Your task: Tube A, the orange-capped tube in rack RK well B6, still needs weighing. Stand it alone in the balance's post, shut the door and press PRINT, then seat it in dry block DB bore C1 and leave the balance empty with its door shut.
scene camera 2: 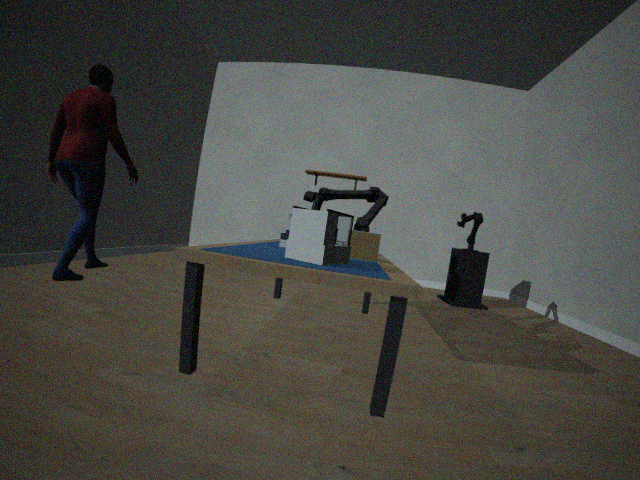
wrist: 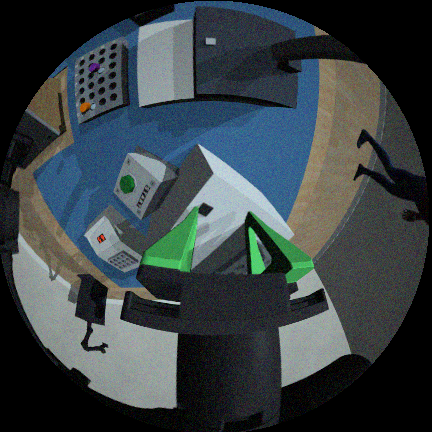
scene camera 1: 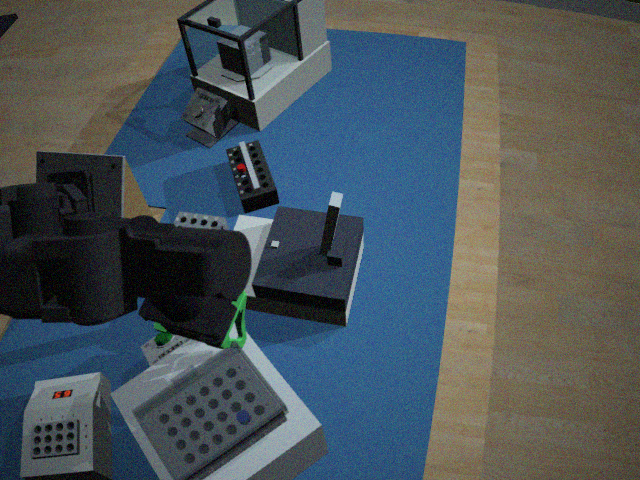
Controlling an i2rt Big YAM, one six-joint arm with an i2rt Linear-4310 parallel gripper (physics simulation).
my gripper: part open, touches a white box
